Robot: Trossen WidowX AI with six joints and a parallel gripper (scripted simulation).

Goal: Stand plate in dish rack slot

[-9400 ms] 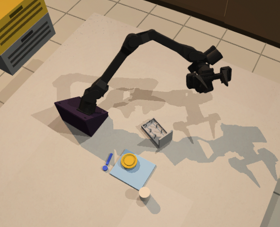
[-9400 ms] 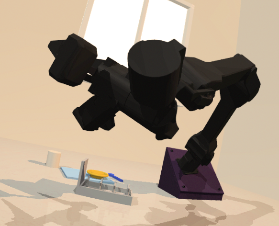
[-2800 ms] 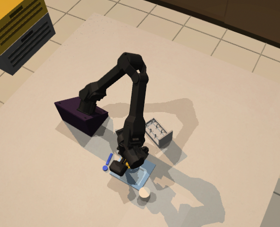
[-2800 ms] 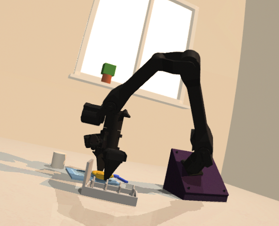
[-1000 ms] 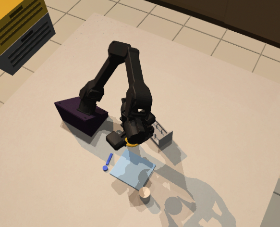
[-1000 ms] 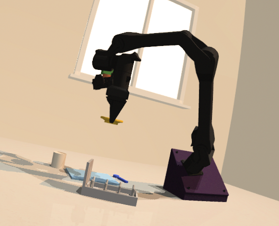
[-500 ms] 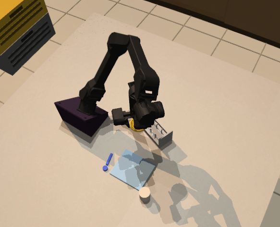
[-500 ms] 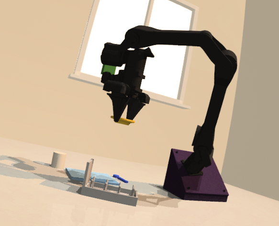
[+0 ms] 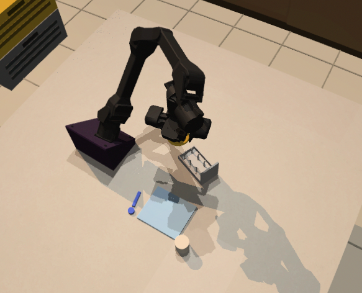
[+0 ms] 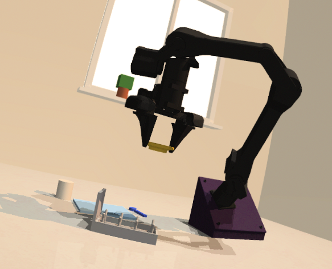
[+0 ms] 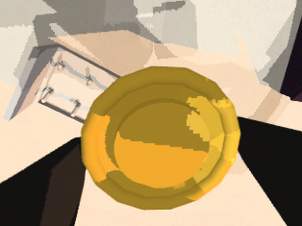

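My gripper tip is now 16 cm above the grey dish rack, 5 cm short of it and 3 cm to the right of it. Also, from my gripper tip: blue spoon 19 cm to the right, 18 cm below, 8 cm behind; light blue mat 18 cm below, 17 cm to the right, 3 cm ahead; yellow plate 1 cm above.
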